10 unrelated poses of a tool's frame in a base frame.
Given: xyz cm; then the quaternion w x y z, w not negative.
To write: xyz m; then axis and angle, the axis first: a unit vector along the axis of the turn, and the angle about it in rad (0 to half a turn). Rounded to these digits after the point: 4 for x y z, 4 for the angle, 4 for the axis.
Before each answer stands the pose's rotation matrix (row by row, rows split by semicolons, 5 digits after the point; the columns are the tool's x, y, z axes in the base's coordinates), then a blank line. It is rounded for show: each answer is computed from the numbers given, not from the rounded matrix.
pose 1, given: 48.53 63.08 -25.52 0.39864 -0.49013 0.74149 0.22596
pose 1, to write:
-0.20172 -0.90700 0.36967; -0.54670 0.41743 0.72586; -0.81267 -0.05568 -0.58006

0.4853 0.6308 -0.2552 -0.5344 0.8085 0.2464 2.3215
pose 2, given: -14.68 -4.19 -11.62 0.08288 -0.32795 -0.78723 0.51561
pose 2, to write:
-0.77116 0.43087 -0.46868; 0.60181 0.25319 -0.75744; -0.20770 -0.86616 -0.45456

-0.1468 -0.0419 -0.1162 -0.3291 -0.7899 0.5174 2.9756
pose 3, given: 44.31 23.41 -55.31 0.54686 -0.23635 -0.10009 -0.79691
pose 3, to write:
-0.29017 0.91891 0.26723; -0.82428 -0.38185 0.41803; 0.48617 -0.09898 0.86824

0.4431 0.2341 -0.5531 -0.2823 -0.1195 -0.9518 1.9844
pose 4, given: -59.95 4.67 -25.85 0.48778 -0.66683 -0.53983 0.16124
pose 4, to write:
0.36517 0.56265 -0.74167; 0.87724 0.05868 0.47645; 0.31160 -0.82461 -0.47215

-0.5995 0.0467 -0.2585 -0.7639 -0.6184 0.1847 2.1225
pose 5, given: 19.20 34.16 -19.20 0.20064 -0.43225 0.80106 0.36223
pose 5, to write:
-0.54581 -0.83787 0.00830; -0.54716 0.36390 0.75379; -0.63459 0.40688 -0.65707

0.1920 0.3416 -0.1920 -0.4412 0.8177 0.3697 2.7376
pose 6, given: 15.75 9.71 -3.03 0.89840 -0.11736 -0.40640 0.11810
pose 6, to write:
0.64178 -0.11681 -0.75794; 0.30759 0.94456 0.11488; 0.70250 -0.30686 0.64213

0.1575 0.0971 -0.0303 -0.2672 -0.9254 0.2689 0.9094
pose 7, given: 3.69 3.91 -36.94 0.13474 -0.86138 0.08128 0.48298
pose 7, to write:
0.52025 -0.27018 -0.81015; -0.00987 -0.95048 0.31064; -0.85396 -0.15361 -0.49715

0.0369 0.0391 -0.3694 -0.8693 0.0820 0.4874 2.8713
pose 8, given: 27.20 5.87 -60.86 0.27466 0.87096 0.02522 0.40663
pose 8, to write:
0.66803 -0.17944 0.72218; 0.26730 -0.84785 -0.45793; 0.69447 0.49895 -0.51842

0.2720 0.0587 -0.6086 0.9058 0.0262 0.4229 2.5851
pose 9, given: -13.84 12.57 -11.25 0.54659 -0.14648 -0.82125 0.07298
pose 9, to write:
-0.35956 0.16081 -0.91916; 0.32038 0.94643 0.04026; 0.87640 -0.28000 -0.39182

-0.1384 0.1257 -0.1125 -0.1749 -0.9807 0.0872 1.9850
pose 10, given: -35.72 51.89 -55.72 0.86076 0.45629 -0.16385 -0.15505
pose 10, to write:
0.89822 0.11740 -0.42357; -0.41645 0.53552 -0.73471; 0.14058 0.83633 0.52990

-0.3572 0.5189 -0.5572 0.8964 -0.3219 -0.3046 1.0681
